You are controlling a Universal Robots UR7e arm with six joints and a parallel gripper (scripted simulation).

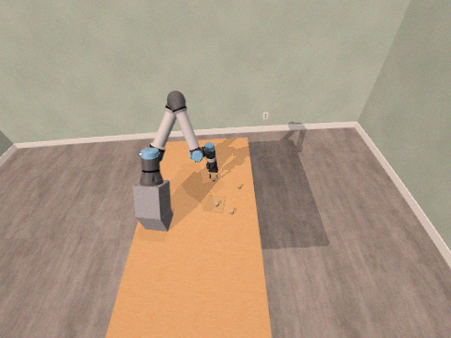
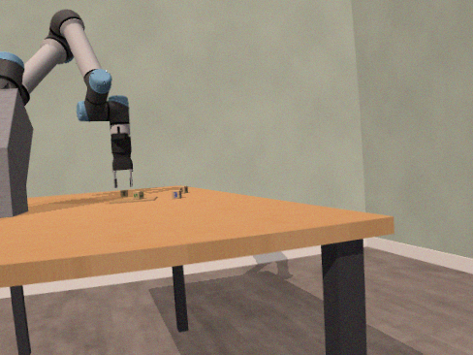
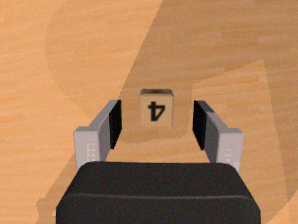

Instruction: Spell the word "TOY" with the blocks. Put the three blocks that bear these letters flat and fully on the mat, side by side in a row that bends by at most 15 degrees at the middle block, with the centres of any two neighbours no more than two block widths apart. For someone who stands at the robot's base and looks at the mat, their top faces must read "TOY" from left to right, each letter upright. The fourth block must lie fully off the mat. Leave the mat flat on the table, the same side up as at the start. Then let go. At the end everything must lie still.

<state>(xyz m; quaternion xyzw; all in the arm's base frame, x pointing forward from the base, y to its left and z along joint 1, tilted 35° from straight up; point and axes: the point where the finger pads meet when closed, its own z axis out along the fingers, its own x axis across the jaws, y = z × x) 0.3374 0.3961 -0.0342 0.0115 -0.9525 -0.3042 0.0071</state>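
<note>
Right now my hand is 4 cm above the T block. Also, from my hand: O block (24 cm to the right, 7 cm ahead, 4 cm below); then Y block (29 cm to the right, 19 cm ahead, 4 cm below); then tan mat (23 cm to the right, 5 cm below, 5 cm ahead).
</note>
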